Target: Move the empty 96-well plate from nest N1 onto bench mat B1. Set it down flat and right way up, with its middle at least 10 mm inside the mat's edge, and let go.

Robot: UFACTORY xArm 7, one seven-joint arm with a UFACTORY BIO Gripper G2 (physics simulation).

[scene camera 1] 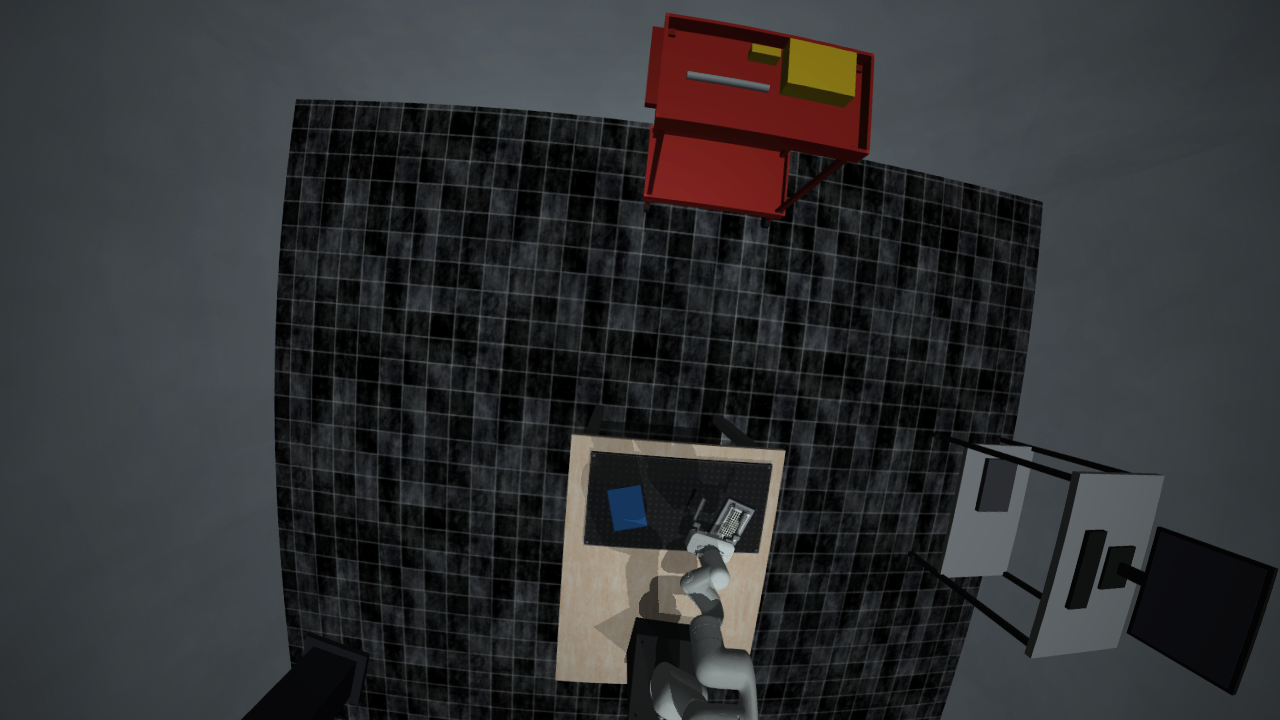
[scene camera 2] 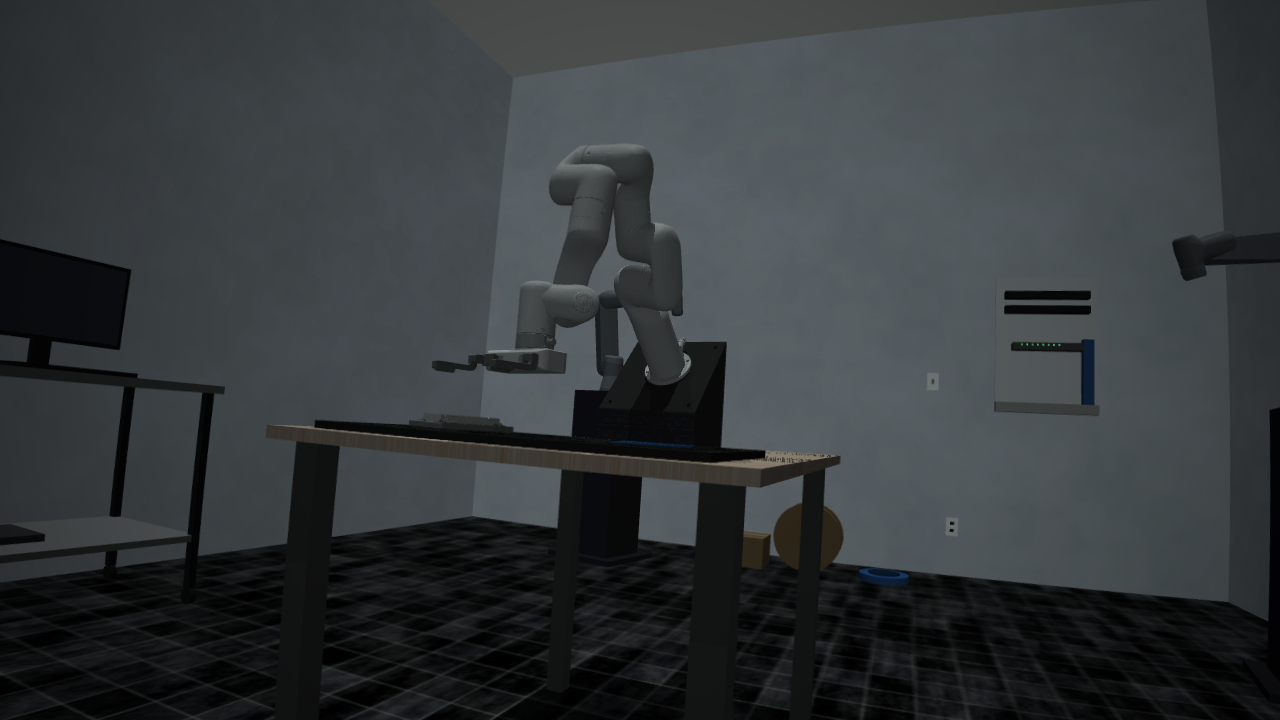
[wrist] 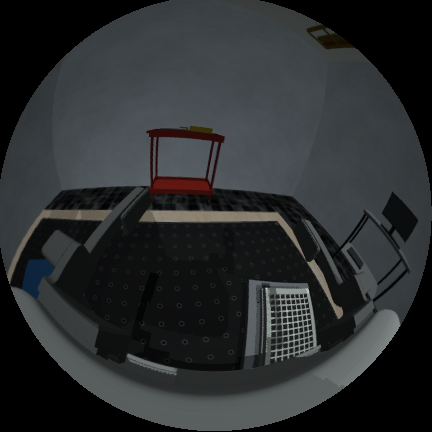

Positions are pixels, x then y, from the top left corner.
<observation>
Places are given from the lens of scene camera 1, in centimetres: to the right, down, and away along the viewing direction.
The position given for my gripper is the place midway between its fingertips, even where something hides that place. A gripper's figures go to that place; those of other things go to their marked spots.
my gripper (scene camera 1: 724, 504): 30, 51, 116
blue bench mat B1 (scene camera 1: 626, 504): -5, 55, 126
</observation>
